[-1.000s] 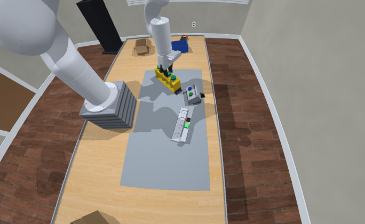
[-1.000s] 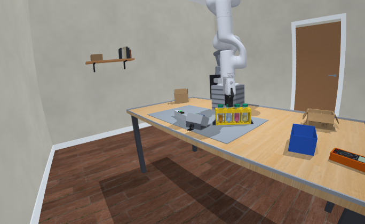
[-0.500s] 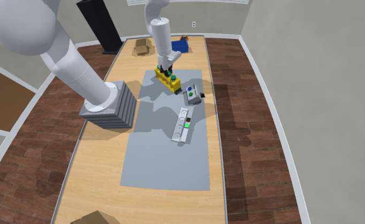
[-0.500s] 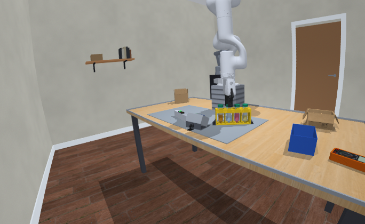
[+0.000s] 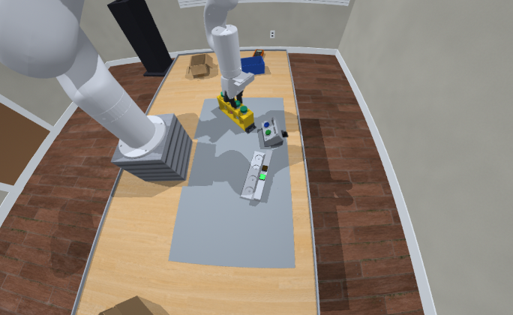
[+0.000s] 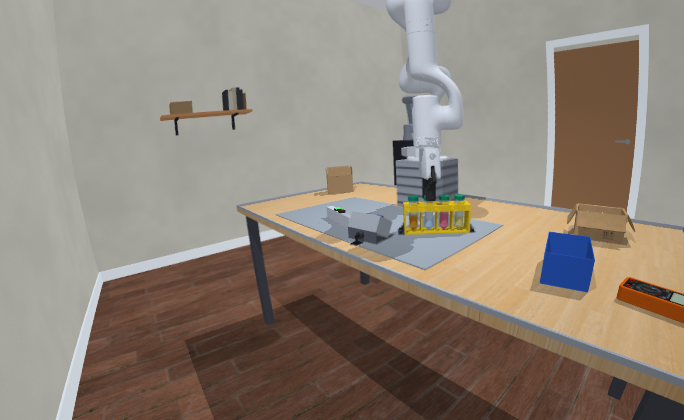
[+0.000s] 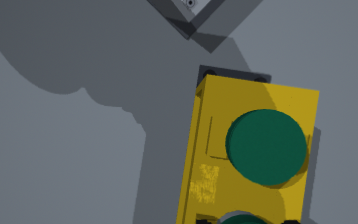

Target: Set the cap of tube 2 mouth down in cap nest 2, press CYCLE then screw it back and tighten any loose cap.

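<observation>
Right now the green cap is 4 cm behind my hand, 3 cm to the left of it and 1 cm below it. Also, from my hand: green key: 17 cm ahead, 11 cm to the right, 6 cm below; then key housing: 18 cm ahead, 8 cm to the right, 7 cm below; then blue key: 16 cm ahead, 6 cm to the right, 6 cm below.
</observation>
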